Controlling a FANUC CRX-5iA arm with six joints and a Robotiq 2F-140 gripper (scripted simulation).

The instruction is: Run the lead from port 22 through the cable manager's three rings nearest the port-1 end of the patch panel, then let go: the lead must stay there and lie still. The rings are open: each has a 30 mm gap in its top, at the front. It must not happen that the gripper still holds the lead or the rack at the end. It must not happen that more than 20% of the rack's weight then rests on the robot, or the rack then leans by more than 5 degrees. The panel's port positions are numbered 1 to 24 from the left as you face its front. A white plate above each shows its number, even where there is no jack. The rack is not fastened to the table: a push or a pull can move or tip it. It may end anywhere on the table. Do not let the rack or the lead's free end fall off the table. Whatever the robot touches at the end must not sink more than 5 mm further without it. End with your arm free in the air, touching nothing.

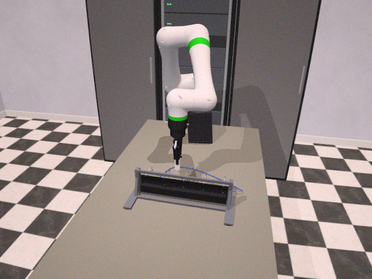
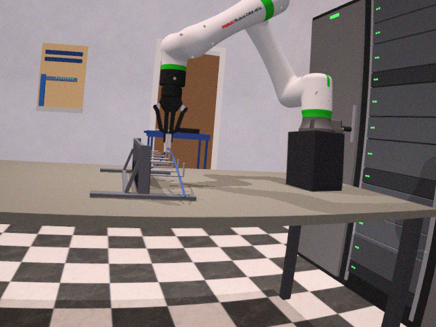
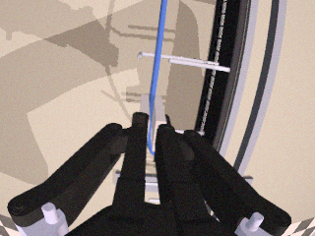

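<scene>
Now: the grey rack 100 mm ahead of my hand, 50 mm to the left of it and 70 mm below it. Also, from my hand: lead's free end: 20 mm behind, 350 mm to the left, 120 mm below.
</scene>
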